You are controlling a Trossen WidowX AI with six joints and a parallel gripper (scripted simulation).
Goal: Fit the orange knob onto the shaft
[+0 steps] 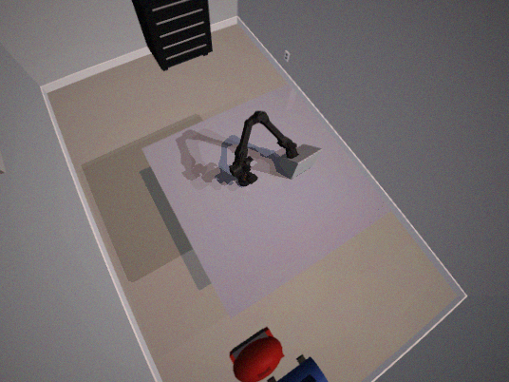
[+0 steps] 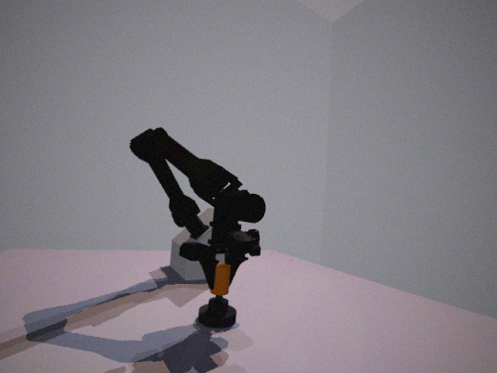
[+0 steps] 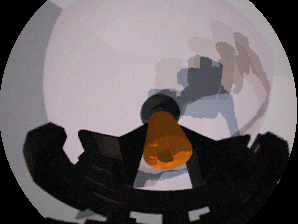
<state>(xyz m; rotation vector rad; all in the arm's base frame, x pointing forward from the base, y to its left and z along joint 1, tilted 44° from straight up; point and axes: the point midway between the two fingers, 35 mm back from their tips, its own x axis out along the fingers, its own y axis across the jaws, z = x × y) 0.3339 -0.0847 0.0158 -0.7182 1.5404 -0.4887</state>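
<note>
Now: gripper tip 2 cm below the orange knob. Round my gripper tip: dark round pedestal (4 cm below).
</note>
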